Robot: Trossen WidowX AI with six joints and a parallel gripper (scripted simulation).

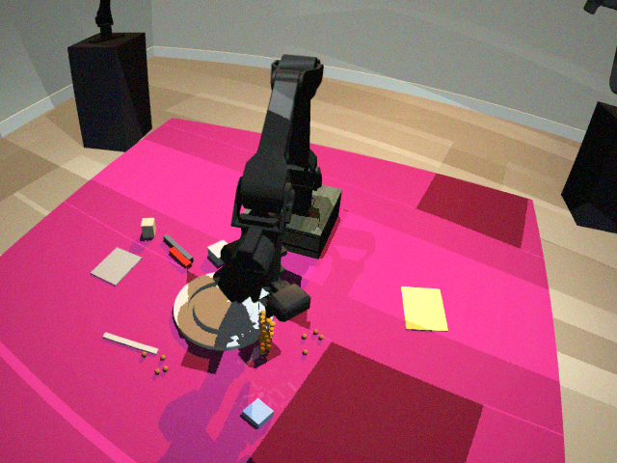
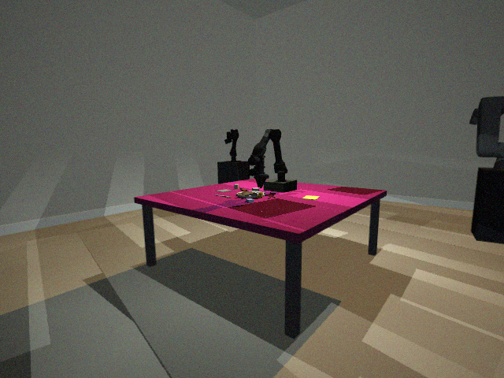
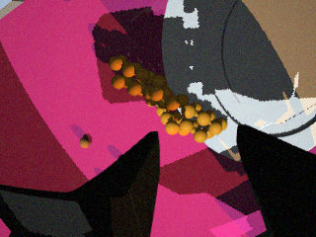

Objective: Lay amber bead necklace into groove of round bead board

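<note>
My gripper tip is now 3 cm past the round bead board, 9 cm to the left of it and 5 cm above it. Also, from my gripper tip: white block (18 cm behind, 14 cm to the right, 5 cm below); then blue block (19 cm ahead, 4 cm to the left, 5 cm below); then white strip (11 cm ahead, 24 cm to the right, 6 cm below).
</note>
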